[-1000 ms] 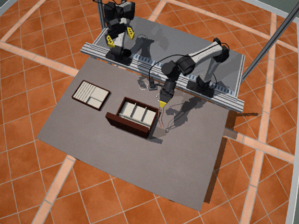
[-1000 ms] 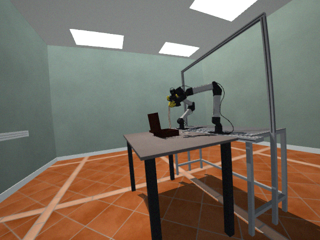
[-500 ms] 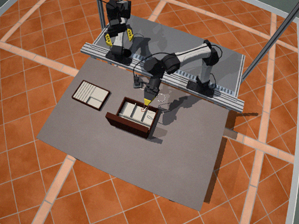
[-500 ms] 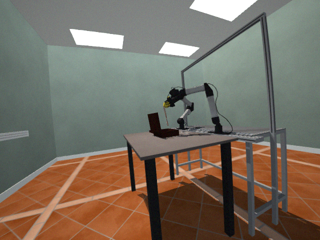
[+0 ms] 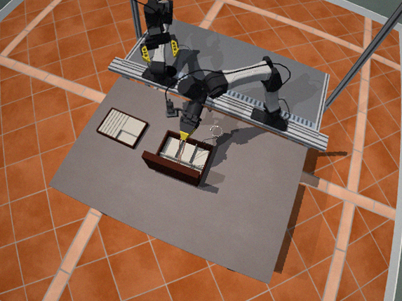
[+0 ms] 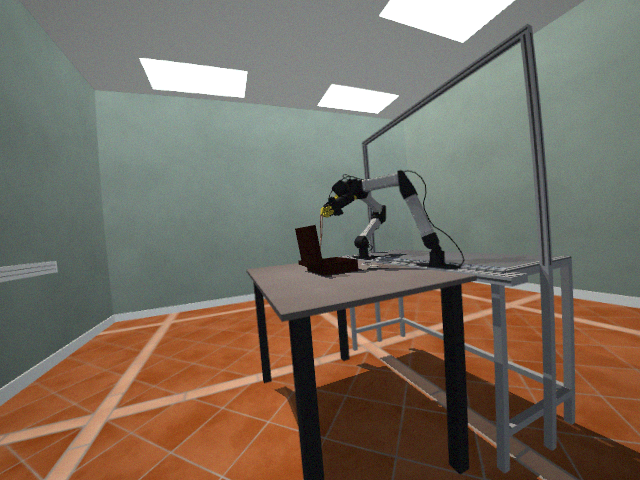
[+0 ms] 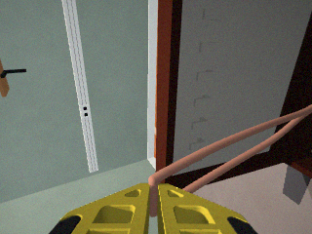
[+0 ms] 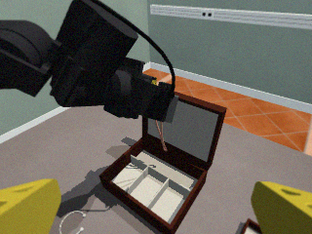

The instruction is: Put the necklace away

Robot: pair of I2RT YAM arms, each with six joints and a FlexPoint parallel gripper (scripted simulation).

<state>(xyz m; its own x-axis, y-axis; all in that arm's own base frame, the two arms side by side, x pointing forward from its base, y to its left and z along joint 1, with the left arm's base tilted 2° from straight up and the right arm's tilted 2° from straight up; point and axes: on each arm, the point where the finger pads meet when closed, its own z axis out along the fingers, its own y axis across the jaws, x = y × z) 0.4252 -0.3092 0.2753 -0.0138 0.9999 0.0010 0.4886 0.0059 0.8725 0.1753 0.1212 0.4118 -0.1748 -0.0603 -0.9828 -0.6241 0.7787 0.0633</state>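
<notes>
Now: left hand 10 mm past the dark red jewelry box, 20 mm to the left of it and 180 mm above it. Also, from my left hand: bangle 240 mm behind, 80 mm to the left, 290 mm below; then divided tray 60 mm behind, 360 mm to the right, 280 mm below.
</notes>
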